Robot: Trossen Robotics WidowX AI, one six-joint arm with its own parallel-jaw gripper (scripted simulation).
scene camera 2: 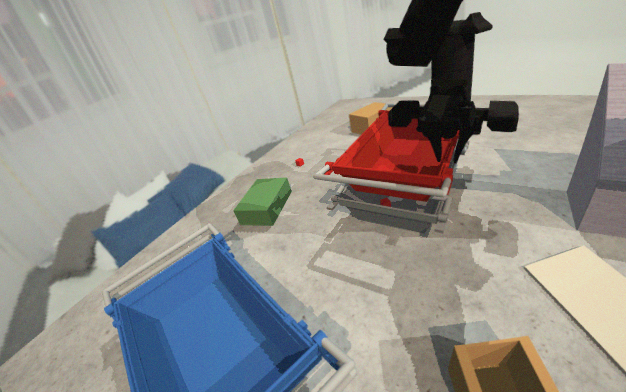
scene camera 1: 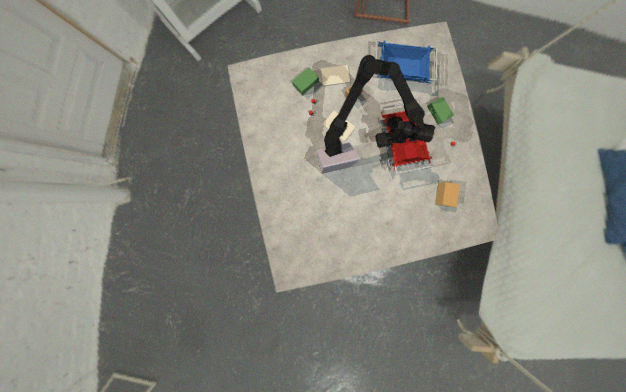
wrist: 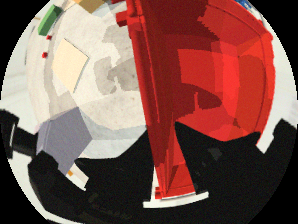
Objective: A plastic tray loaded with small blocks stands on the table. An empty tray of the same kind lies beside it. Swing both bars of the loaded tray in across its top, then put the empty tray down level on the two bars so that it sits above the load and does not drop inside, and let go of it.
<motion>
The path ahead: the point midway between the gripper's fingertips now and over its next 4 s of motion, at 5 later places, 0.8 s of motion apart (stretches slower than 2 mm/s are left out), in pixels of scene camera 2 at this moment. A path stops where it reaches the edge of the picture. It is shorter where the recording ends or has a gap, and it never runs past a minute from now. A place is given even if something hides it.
My gripper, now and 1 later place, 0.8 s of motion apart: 447,161; 447,130
</motion>
